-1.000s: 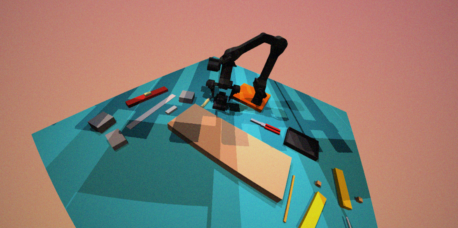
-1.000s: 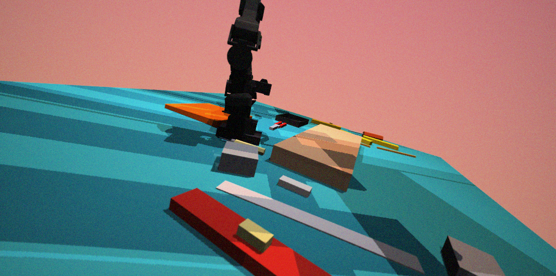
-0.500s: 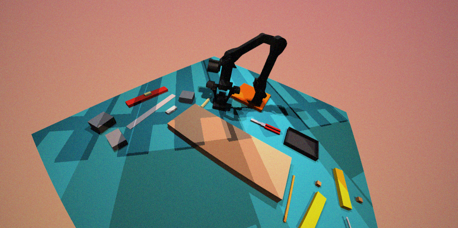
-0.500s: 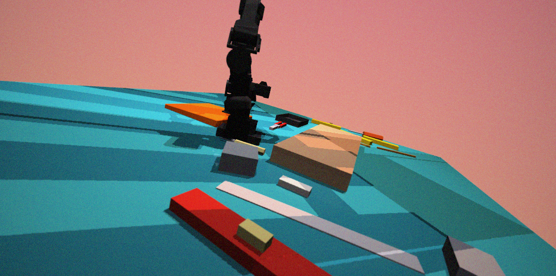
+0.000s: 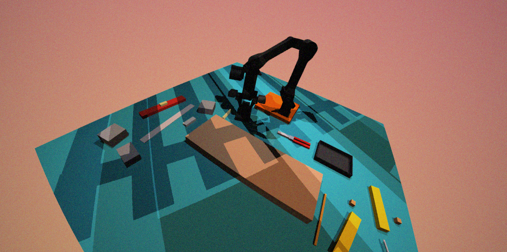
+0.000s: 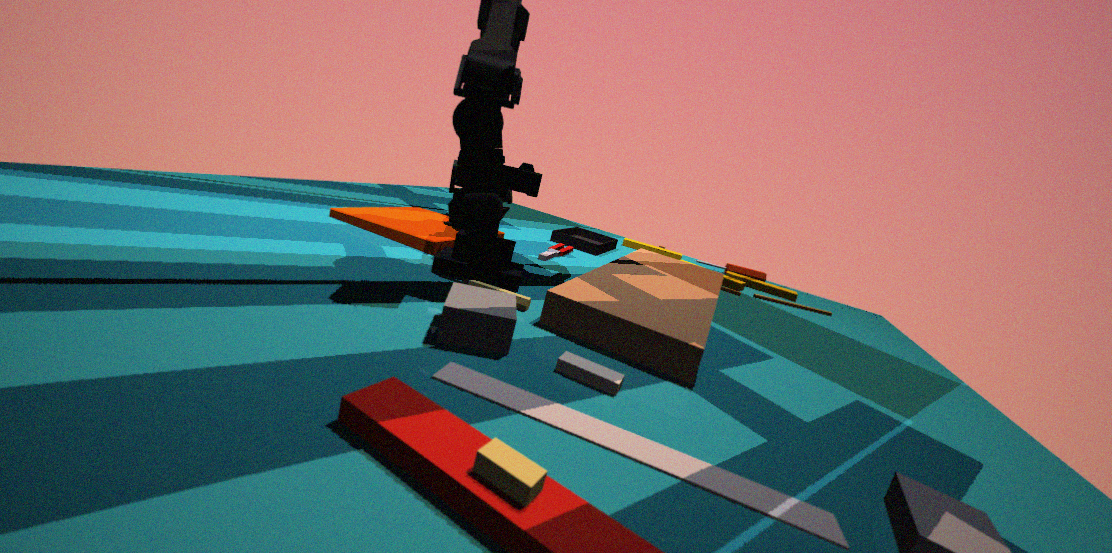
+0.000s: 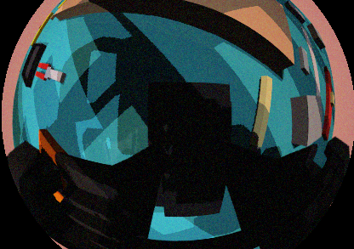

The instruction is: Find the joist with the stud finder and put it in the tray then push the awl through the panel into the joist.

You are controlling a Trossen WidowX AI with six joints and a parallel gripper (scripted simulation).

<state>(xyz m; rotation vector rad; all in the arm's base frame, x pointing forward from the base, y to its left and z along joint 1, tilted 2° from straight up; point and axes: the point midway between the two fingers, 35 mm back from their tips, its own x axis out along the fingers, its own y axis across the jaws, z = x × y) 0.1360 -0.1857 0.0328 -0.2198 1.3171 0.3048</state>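
My gripper tip is 70 mm to the left of the awl, 20 mm short of it and 20 mm above it. Round my gripper tip: stud finder 20 mm above, 10 mm ahead; white block 210 mm ahead, 180 mm to the right, 20 mm below; green light 30 mm above, 20 mm ahead, 10 mm to the left.
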